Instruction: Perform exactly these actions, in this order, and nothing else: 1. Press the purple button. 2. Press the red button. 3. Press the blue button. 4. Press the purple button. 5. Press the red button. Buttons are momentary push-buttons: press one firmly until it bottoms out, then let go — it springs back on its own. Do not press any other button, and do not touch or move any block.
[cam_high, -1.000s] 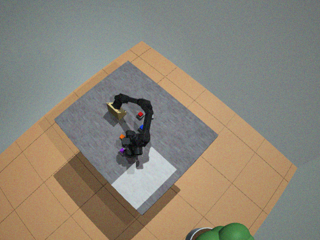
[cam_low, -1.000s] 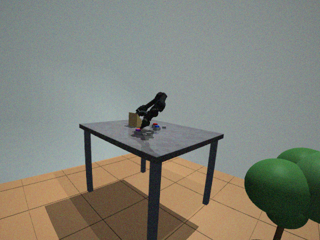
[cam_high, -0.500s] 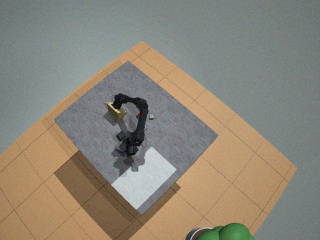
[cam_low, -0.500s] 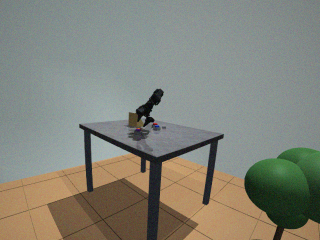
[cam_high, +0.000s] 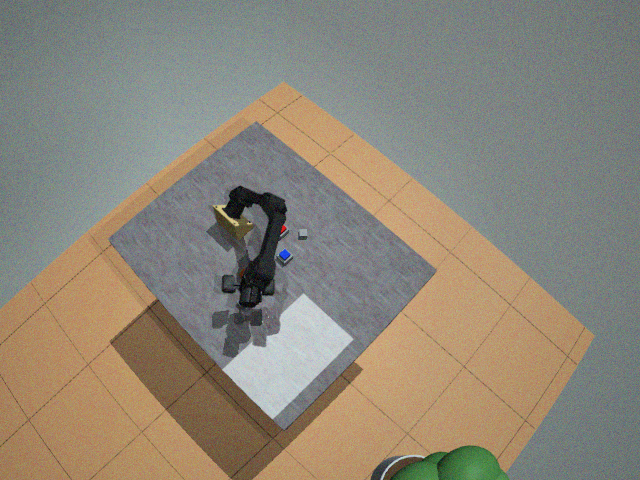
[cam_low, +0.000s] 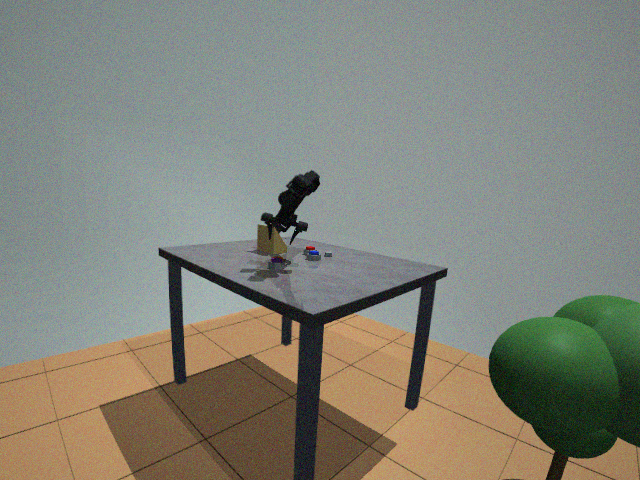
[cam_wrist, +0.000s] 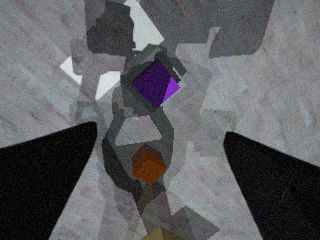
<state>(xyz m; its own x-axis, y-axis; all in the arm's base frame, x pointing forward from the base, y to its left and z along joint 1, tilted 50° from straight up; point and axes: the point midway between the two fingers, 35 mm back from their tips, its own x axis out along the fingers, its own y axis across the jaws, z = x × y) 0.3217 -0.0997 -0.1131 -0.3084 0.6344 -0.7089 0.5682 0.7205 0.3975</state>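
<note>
Right now the purple button is 70 mm below my gripper tip and 10 mm to the right of it. The rest, counted from my gripper tip: orange block 100 mm behind, 90 mm below, 60 mm to the left; then blue button 230 mm to the left, 70 mm below, 50 mm behind; then red button 290 mm to the left, 160 mm behind, 70 mm below.
</note>
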